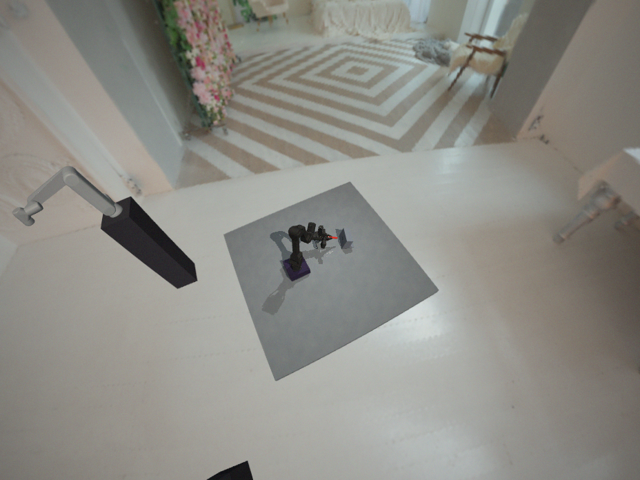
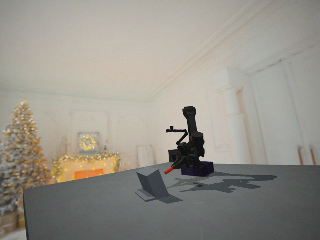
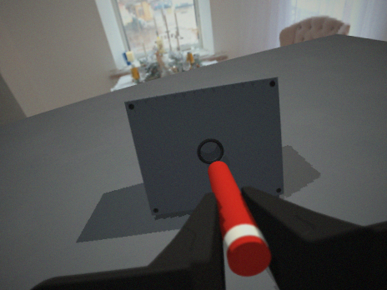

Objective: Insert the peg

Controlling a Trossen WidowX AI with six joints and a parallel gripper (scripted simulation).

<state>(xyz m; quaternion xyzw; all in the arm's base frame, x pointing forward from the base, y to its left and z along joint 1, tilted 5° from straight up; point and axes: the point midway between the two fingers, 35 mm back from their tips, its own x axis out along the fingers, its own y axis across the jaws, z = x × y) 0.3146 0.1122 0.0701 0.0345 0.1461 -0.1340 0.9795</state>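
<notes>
The grey sloped panel lies 10 cm ahead of my gripper tip, 3 cm to the right of it and 5 cm below it. From my gripper tip the other things lie so: round red peg (1 cm behind).
</notes>
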